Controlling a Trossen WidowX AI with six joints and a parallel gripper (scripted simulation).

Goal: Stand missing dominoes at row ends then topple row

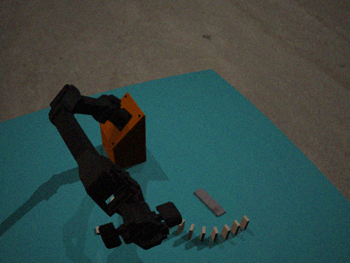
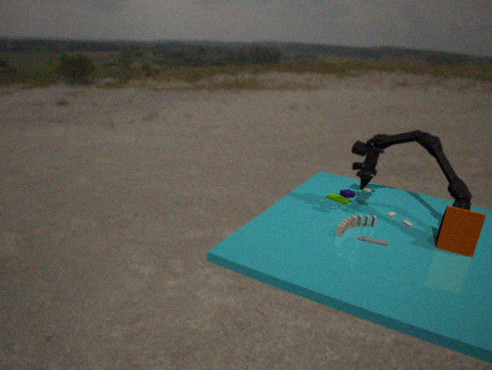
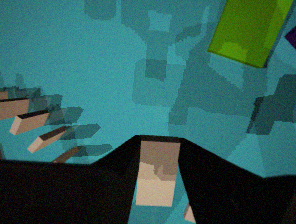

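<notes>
Right now my gripper tip is 120 mm short of the green slab, 120 mm to the left of it and 120 mm above it. Also, from my gripper tip: flat grey strip: 100 mm behind, 290 mm to the left, 120 mm below; then purple block: 80 mm ahead, 200 mm to the right, 110 mm below.
</notes>
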